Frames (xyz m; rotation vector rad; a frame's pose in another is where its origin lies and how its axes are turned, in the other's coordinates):
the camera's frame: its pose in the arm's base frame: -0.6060 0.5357 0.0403 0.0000 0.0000 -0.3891
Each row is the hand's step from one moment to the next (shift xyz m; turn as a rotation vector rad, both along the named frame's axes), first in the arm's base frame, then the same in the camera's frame.
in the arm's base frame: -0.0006 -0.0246 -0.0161 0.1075 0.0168 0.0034
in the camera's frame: 0.0088 -0.0230 -0.0161 0.0931 0.0563 0.0034
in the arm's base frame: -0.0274 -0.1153 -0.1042 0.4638 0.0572 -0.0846
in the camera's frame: 0.0184 -0.1171 -0.1042 0.4074 0.2289 -0.0846
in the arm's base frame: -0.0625 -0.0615 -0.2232 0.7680 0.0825 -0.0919
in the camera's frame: -0.0345 -0.0806 -0.2232 0.6793 0.3677 -0.0919
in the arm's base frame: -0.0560 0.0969 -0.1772 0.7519 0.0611 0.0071
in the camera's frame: -0.0886 0.0684 -0.1772 0.6725 0.3418 0.0071
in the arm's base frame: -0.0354 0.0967 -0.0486 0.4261 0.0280 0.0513
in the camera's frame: -0.0694 0.0760 -0.0486 0.3836 0.1876 0.0513
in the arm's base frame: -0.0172 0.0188 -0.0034 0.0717 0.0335 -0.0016
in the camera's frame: -0.0230 0.0109 -0.0034 0.0536 0.0582 -0.0016
